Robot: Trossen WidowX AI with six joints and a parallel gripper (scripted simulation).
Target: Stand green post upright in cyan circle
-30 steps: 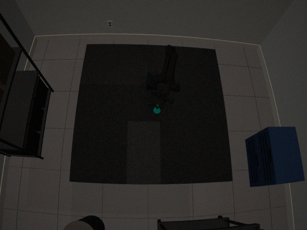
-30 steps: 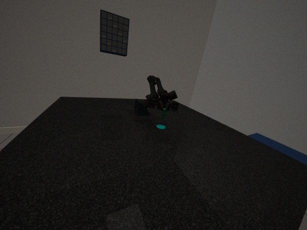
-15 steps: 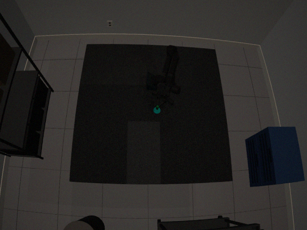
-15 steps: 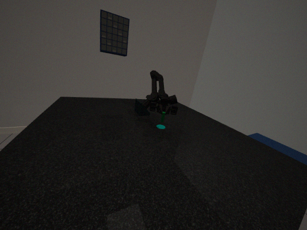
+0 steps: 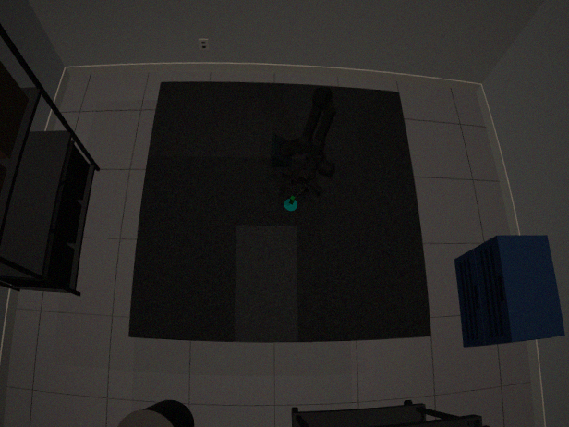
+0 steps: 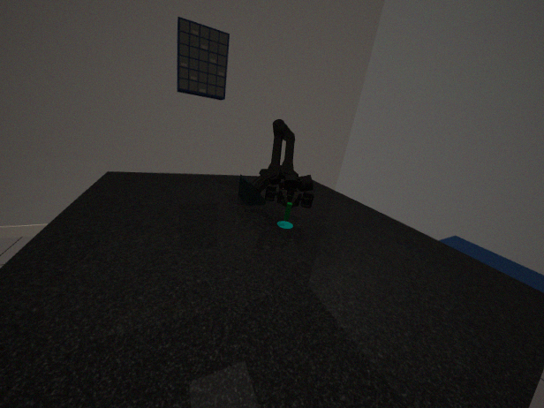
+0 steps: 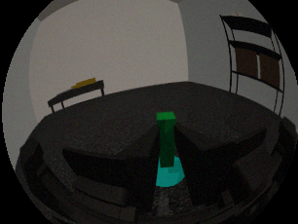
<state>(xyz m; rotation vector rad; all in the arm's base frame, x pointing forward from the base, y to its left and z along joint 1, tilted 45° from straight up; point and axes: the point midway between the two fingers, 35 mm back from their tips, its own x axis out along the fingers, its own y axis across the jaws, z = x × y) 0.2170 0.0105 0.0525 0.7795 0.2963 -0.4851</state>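
My gripper tip is 70 mm above the cyan circle. From my gripper tip the other things lie so: green post 20 mm below.
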